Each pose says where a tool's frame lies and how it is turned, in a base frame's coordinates. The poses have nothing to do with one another.
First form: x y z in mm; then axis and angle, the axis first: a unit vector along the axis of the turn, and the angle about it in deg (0 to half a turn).
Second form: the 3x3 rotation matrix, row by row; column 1 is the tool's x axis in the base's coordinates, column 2 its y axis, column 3 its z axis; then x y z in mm. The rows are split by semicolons. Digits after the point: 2 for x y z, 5 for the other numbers.
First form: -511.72, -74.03, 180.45, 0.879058, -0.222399, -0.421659, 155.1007
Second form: 0.56661, -0.19530, -0.80051; -0.55036, -0.81272, -0.19127; -0.61324, 0.54894, -0.56798; -511.72, -74.03, 180.45
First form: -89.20, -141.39, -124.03, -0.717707, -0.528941, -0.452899, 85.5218
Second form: 0.55296, 0.80150, -0.22766; -0.10153, 0.33601, 0.93637; 0.82700, -0.49466, 0.26718; -89.20, -141.39, -124.03
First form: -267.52, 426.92, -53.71, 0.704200, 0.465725, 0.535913, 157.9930
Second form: 0.02852, 0.43121, 0.90180; 0.83285, -0.50914, 0.21711; 0.55277, 0.74487, -0.37366; -267.52, 426.92, -53.71
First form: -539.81, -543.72, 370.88, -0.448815, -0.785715, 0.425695, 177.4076
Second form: -0.59631, 0.68567, -0.41746; 0.72418, 0.23509, -0.64831; -0.34638, -0.68891, -0.63673; -539.81, -543.72, 370.88
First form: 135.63, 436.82, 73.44, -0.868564, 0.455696, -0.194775, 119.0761
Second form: 0.63505, -0.41792, 0.64966; -0.75838, -0.17740, 0.62721; -0.14688, -0.89100, -0.42960; 135.63, 436.82, 73.44
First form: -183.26, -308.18, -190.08, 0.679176, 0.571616, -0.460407, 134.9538
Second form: 0.08066, 0.98834, -0.12911; 0.33671, -0.14893, -0.92976; -0.93815, 0.03152, -0.34479; -183.26, -308.18, -190.08
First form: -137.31, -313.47, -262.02, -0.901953, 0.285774, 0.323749, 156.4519
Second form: 0.64257, -0.62339, -0.44552; -0.36470, -0.76019, 0.53768; -0.67387, -0.18301, -0.71583; -137.31, -313.47, -262.02
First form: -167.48, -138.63, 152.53, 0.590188, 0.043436, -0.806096, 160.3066
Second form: -0.26524, 0.32142, -0.90903; -0.22187, -0.93785, -0.26686; -0.93831, 0.13091, 0.32007; -167.48, -138.63, 152.53
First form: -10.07, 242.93, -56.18, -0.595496, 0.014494, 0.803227, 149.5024
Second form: -0.20148, -0.42371, -0.88311; 0.39157, -0.86126, 0.32389; -0.89782, -0.28054, 0.33944; -10.07, 242.93, -56.18
